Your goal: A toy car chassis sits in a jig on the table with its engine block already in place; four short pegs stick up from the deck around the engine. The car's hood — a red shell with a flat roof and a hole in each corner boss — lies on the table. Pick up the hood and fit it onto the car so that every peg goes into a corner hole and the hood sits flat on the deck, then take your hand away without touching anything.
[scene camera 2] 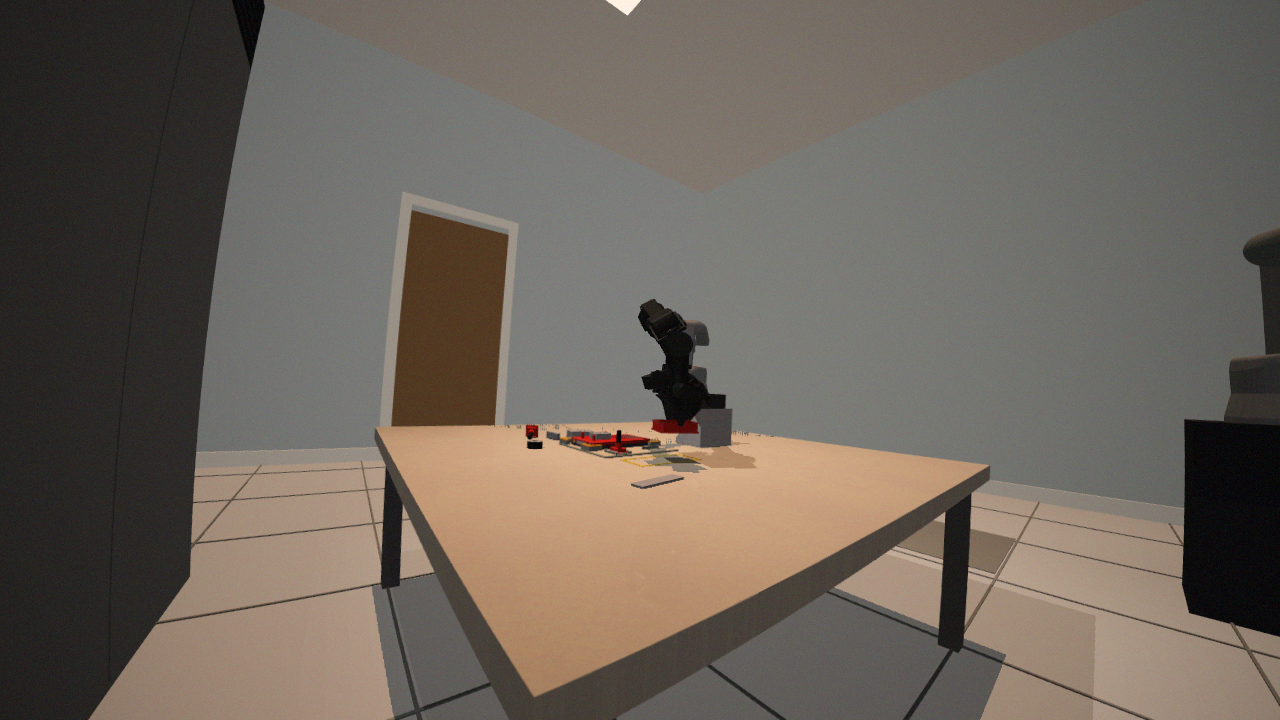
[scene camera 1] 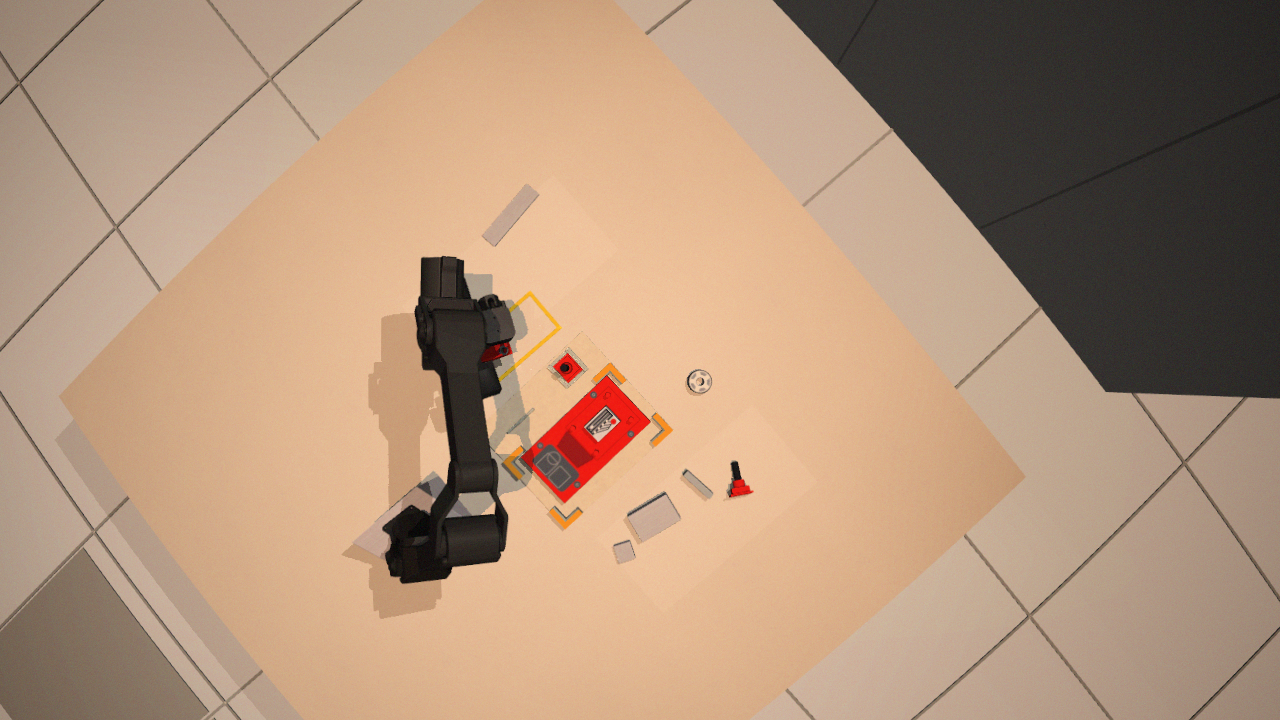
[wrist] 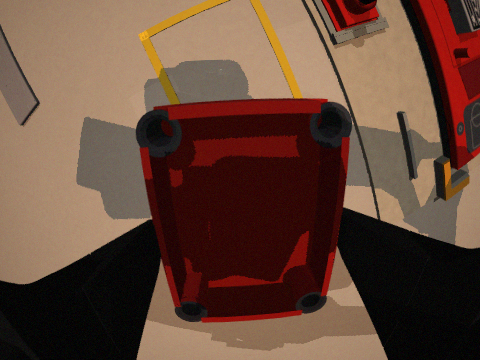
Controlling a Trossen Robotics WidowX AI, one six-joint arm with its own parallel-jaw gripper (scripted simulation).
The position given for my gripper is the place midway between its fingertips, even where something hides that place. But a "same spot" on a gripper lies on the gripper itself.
my gripper: scene camera 2; scene camera 1 476,342; wrist
same spot on my gripper: (wrist: 413,287) = (scene camera 2: 667,402)
